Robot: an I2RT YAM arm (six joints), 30 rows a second.
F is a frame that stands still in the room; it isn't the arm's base.
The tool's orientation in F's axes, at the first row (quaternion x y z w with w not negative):
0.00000 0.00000 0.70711 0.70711
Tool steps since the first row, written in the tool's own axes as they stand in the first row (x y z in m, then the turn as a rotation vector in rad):
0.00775 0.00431 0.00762 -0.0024 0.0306 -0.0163
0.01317 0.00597 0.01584 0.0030 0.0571 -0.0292
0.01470 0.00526 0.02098 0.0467 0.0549 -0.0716
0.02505 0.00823 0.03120 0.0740 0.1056 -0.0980
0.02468 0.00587 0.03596 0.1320 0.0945 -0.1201
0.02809 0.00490 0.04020 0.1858 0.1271 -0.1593
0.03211 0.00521 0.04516 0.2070 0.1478 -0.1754
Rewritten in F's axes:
-0.00431 0.00775 0.00762 -0.0306 -0.0024 -0.0163
-0.00597 0.01317 0.01584 -0.0571 0.0030 -0.0292
-0.00526 0.01470 0.02098 -0.0549 0.0467 -0.0716
-0.00823 0.02505 0.03120 -0.1056 0.0740 -0.0980
-0.00587 0.02468 0.03596 -0.0945 0.1320 -0.1201
-0.00490 0.02809 0.04020 -0.1271 0.1858 -0.1593
-0.00521 0.03211 0.04516 -0.1478 0.2070 -0.1754

